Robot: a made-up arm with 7 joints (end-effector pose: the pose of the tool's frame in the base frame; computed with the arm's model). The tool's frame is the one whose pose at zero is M. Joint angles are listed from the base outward.
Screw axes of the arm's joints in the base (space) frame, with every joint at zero. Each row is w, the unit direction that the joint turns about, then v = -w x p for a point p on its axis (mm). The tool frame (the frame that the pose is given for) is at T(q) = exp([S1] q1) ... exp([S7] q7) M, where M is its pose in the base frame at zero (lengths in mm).
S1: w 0 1 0 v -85.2 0 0
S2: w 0 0 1 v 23.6 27.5 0
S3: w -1 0 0 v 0 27.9 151.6
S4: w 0 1 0 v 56.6 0 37
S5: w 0 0 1 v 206.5 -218.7 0
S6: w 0 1 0 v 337.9 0 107.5
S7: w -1 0 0 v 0 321.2 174.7
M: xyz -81.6 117 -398 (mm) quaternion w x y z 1 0 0 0
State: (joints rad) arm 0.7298 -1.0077 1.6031 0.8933 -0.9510 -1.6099 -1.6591
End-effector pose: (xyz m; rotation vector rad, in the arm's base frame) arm -0.4686 0.0000 0.1841 -0.9386 0.8624 0.0660
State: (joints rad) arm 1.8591 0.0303 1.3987 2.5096 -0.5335 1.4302 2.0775
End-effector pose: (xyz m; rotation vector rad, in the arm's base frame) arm -0.0942 0.1185 0.2242 -0.6303 -1.0629 0.5496
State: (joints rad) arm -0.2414 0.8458 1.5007 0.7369 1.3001 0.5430 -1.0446
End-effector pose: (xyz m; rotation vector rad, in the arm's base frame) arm 0.0442 -0.1065 0.2090 -0.8080 1.1499 -0.0811
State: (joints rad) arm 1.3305 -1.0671 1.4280 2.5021 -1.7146 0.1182 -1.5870
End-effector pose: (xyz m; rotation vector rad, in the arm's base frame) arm -0.4358 0.4226 -0.0330 2.7336 -0.0790 0.2493
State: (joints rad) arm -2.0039 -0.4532 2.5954 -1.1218 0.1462 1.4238 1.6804
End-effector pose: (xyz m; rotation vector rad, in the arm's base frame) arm 0.0233 0.1219 0.3625 1.4415 -2.0265 1.7650
